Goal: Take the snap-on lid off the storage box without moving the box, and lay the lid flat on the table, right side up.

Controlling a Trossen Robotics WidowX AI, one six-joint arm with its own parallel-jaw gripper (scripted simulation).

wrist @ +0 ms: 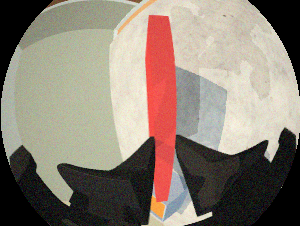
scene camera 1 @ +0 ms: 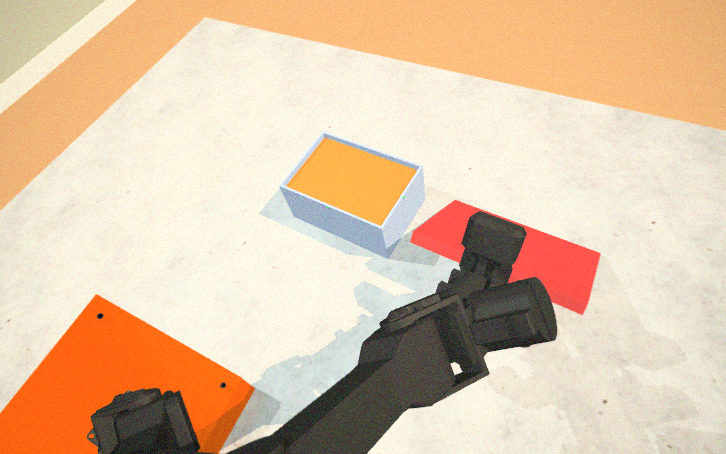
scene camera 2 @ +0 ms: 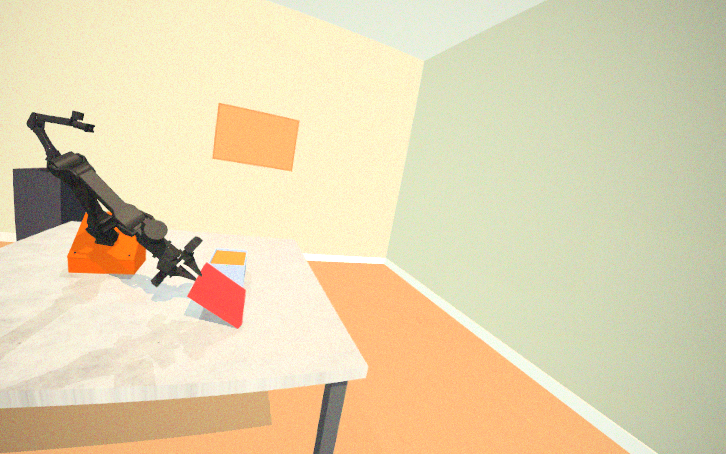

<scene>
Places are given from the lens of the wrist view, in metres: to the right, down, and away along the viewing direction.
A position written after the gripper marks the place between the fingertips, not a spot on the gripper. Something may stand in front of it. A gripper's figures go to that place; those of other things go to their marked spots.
gripper (wrist: pixel 164 140): 0.01, 0.02, 0.09
lid (wrist: pixel 160 65): 0.01, -0.04, 0.07
storage box (wrist: pixel 178 189): 0.06, 0.17, 0.18
The marked spots on the storage box and the lid are 0.24 m apart.
</scene>
